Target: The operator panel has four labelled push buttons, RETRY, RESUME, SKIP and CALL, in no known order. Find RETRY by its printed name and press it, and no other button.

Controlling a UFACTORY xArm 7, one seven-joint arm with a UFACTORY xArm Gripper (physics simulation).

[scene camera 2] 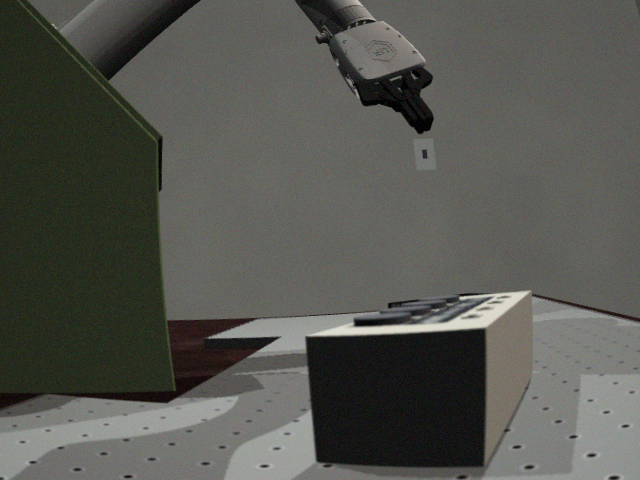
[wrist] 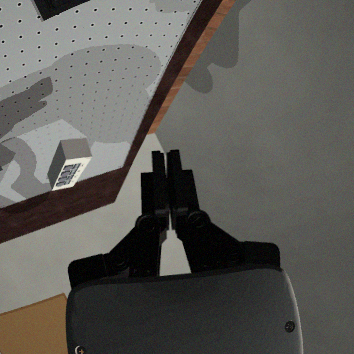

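Pixels of known places: gripper, fingertip midpoint: (scene camera 2: pixel 426 126) (wrist: pixel 164 164); arm's base, origin of the base link: (scene camera 2: pixel 65 73).
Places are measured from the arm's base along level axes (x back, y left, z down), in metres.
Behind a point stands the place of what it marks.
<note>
The operator panel (scene camera 2: pixel 398 397) {x -0.396, y -0.276, z 0.292 m} (wrist: pixel 76 147) {x -0.427, y -0.113, z 0.295 m} is a box with a cream top and dark sides. It stands on the perforated board, at the lower right in the scene view and at the left in the wrist view. Dark round buttons (scene camera 2: pixel 382 318) {x -0.386, y -0.247, z 0.265 m} sit in a row on its top beside dark label strips. The printed names are too small and too slanted to read, so I cannot tell which button is RETRY. My gripper (scene camera 2: pixel 423 126) {x -0.373, y 0.232, z 0.082 m} (wrist: pixel 164 164) {x -0.373, y 0.232, z 0.082 m} is shut and empty. It hangs high above the panel and apart from it, tilted downward.
A tall green panel (scene camera 2: pixel 77 232) {x -0.129, y -0.122, z 0.204 m} stands at the left in the scene view. The perforated board (scene camera 2: pixel 217 434) {x -0.302, y -0.236, z 0.321 m} (wrist: pixel 115 65) {x -0.466, y 0.105, z 0.321 m} lies on a dark wooden table (wrist: pixel 95 200) {x -0.627, y -0.772, z 0.334 m}. A black object (wrist: pixel 57 6) {x -0.338, y 0.228, z 0.294 m} shows at the wrist view's top left, and a tan surface (wrist: pixel 35 325) at its lower left.
</note>
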